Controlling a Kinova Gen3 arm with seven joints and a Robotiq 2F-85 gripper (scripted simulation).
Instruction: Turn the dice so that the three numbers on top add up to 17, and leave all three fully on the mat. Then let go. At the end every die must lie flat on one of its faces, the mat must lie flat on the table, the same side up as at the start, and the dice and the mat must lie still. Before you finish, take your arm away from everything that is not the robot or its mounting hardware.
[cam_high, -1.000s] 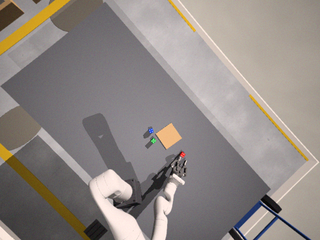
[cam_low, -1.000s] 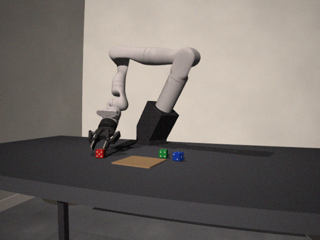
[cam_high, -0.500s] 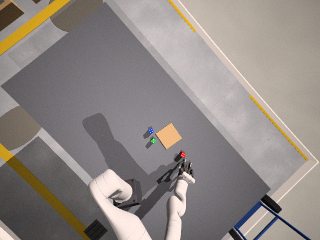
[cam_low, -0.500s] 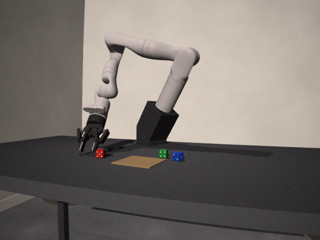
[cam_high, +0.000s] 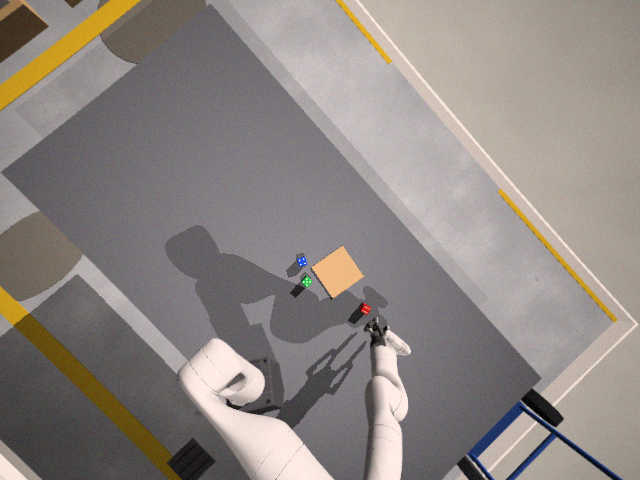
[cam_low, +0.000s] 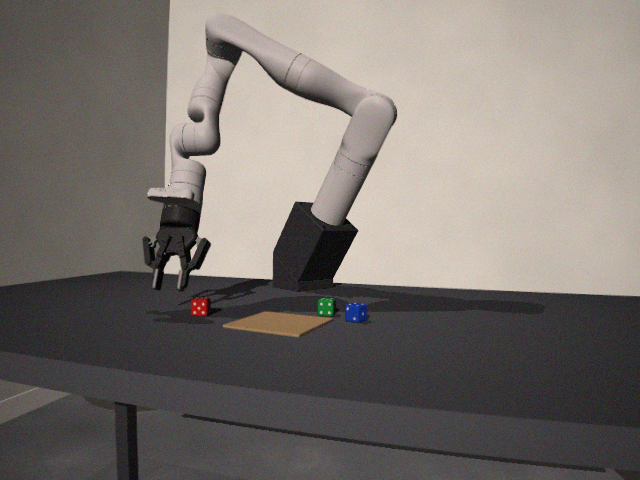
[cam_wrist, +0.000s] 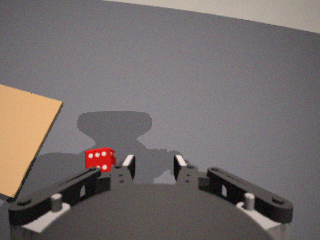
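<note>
My hand is 7 cm to the right of the red die and 4 cm above it. Round my hand: green die (28 cm to the left, 9 cm behind, 4 cm below); then tan mat (23 cm to the left, 6 cm below, 1 cm ahead); then blue die (35 cm to the left, 6 cm behind, 4 cm below).
</note>
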